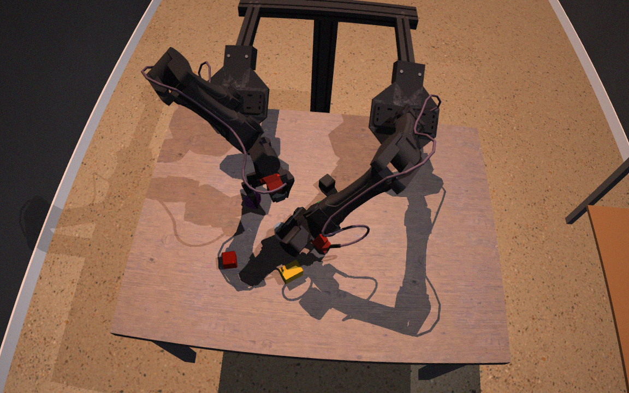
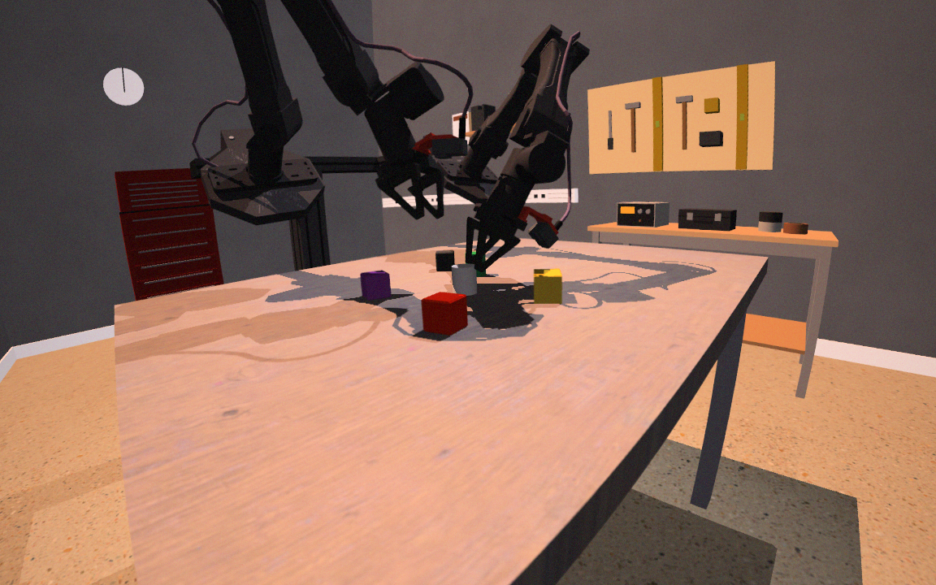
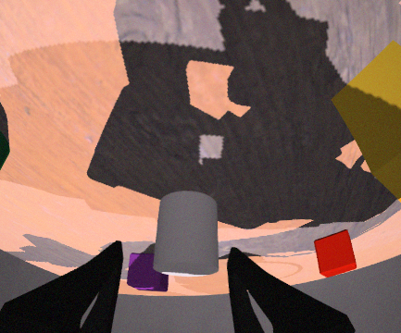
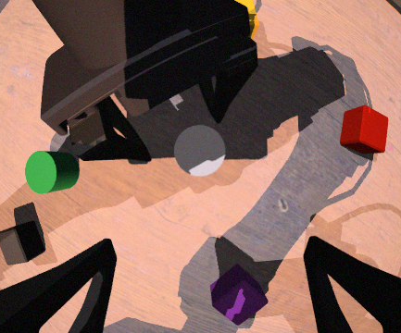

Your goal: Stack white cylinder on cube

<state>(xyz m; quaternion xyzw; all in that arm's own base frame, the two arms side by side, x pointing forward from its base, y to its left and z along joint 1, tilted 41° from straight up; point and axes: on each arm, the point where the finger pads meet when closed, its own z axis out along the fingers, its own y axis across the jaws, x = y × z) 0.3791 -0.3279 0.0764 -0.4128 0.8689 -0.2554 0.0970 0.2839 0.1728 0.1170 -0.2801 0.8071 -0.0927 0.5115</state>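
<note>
Right now the white cylinder is 20 mm to the right of my left hand and 20 mm below it. Also, from my left hand: yellow cube (120 mm ahead, 30 mm to the left, 30 mm below); purple cube (130 mm to the right, 110 mm behind, 30 mm below); green cylinder (100 mm behind, 90 mm to the left, 20 mm below).
</note>
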